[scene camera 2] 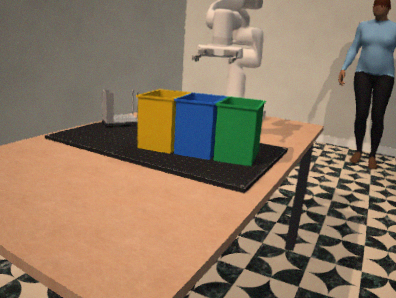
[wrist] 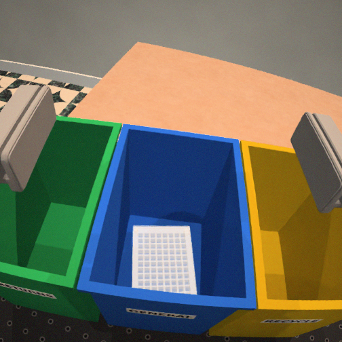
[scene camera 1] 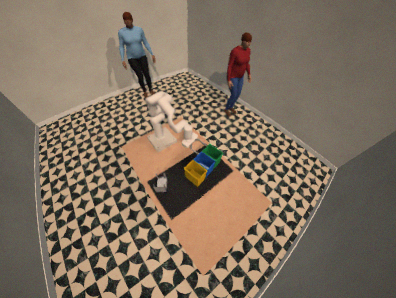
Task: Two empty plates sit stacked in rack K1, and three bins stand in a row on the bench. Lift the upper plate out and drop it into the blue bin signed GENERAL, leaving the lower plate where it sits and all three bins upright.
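Places are measured from the arm's base along level axes (x ahead, y left, z up), in metres.
Pixels of known places: end effector, tool point: (scene camera 2: 213, 59) (scene camera 1: 200, 148); arm's base, origin of the base link: (scene camera 1: 159, 136).
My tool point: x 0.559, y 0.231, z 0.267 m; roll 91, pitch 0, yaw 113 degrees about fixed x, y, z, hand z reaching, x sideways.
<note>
Ahead of a thing's pixels: the offset from my tool point to its top centre. Level surfaces: height alone.
A white gridded plate (wrist: 162, 257) lies inside the blue bin @[dx +0.064, dy +0.012, dz -0.124 m] (scene camera 1: 209, 169) (scene camera 2: 195, 130) (wrist: 180, 170) signed GENERAL, low down near its labelled side. My gripper (scene camera 1: 198, 146) (scene camera 2: 214, 59) (wrist: 172, 150) is open and empty, above the bins; its fingers stand wide apart, one over the green bin @[dx +0.020, dy +0.137, dz -0.124 m] (scene camera 1: 215, 155) (scene camera 2: 237, 135) (wrist: 85, 170) and one over the yellow bin @[dx +0.107, dy -0.112, dz -0.124 m] (scene camera 1: 194, 175) (scene camera 2: 156, 122) (wrist: 265, 200). All three bins stand upright. The rack (scene camera 1: 161, 184) (scene camera 2: 107, 107) holds a pale, flat thing low down, partly hidden by the yellow bin in scene camera 2.
The bins stand side by side on a black perforated mat @[dz -0.307 m] (scene camera 1: 172, 206) (scene camera 2: 100, 144) on the wooden bench @[dz -0.317 m] (scene camera 1: 215, 230) (scene camera 2: 125, 200). A person in blue (scene camera 1: 134, 42) (scene camera 2: 375, 50) and a person in red (scene camera 1: 239, 62) stand on the floor beyond the bench.
</note>
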